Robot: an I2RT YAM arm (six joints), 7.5 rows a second.
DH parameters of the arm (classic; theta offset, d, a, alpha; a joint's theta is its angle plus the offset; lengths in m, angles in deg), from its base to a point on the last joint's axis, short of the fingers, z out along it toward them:
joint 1: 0 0.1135 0.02 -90
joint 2: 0 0 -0.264 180
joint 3: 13.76 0 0.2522 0
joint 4: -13.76 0 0.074 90
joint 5: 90 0 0 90
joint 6: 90 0.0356 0 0
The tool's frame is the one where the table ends.
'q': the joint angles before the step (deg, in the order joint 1, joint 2, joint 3, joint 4, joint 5, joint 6). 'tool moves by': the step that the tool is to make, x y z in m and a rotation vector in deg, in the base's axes. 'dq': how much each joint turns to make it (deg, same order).
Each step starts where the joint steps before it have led.
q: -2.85 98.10 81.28 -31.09 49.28 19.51
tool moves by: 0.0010 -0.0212 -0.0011 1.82 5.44 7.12
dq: -3.77 0.00 -0.04 1.53 -8.42 -9.98
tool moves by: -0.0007 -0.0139 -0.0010 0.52 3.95 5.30
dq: -2.49 0.04 0.03 0.46 -5.38 -7.17
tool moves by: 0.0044 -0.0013 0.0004 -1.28 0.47 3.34
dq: -0.21 0.35 -0.03 2.52 -1.57 -4.20
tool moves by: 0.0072 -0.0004 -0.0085 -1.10 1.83 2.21
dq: 0.07 1.65 0.02 1.65 -0.59 -2.98
